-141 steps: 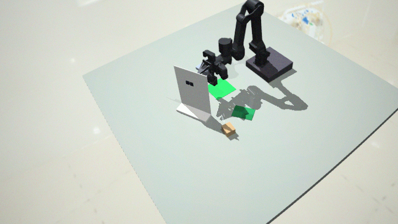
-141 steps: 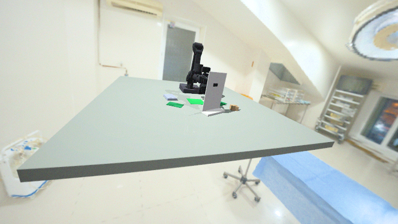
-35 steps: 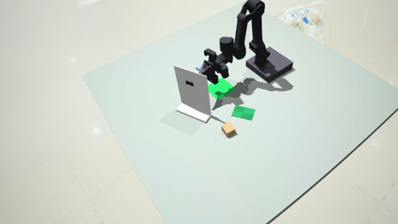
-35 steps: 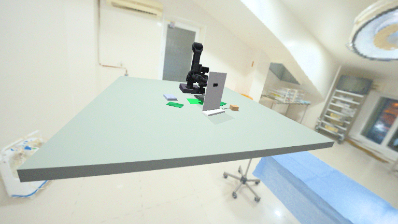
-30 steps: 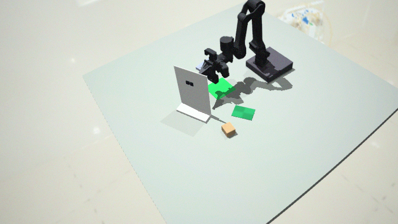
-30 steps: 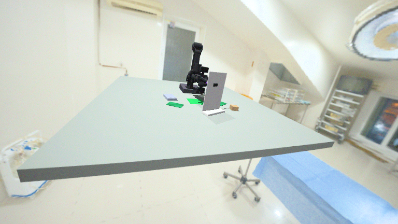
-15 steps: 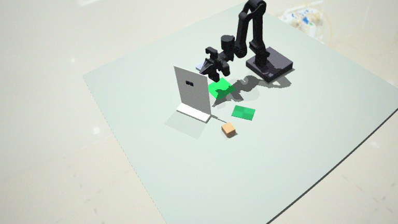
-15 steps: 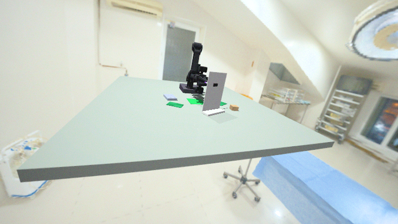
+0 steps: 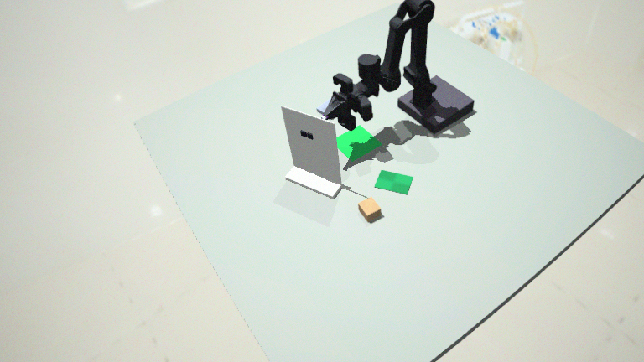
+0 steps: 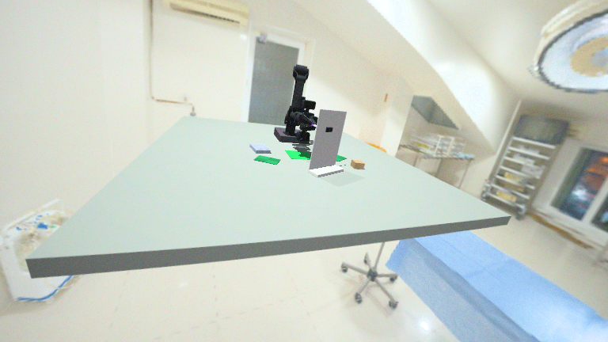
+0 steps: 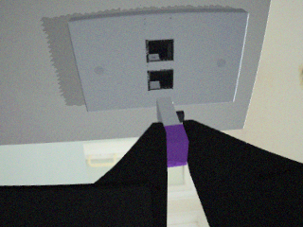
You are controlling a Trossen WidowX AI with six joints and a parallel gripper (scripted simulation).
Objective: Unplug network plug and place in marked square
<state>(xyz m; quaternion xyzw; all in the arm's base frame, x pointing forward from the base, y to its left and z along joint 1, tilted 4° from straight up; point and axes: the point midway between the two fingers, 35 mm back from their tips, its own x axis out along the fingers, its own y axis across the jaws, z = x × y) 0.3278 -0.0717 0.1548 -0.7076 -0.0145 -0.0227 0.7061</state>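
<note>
Now: the green marked square 110 mm behind my gripper tip, 10 mm to the left of it and 170 mm below it. Round my gripper tip: upright panel: 90 mm ahead, 20 mm to the left, 60 mm below; then purple plug: right at my gripper tip.
</note>
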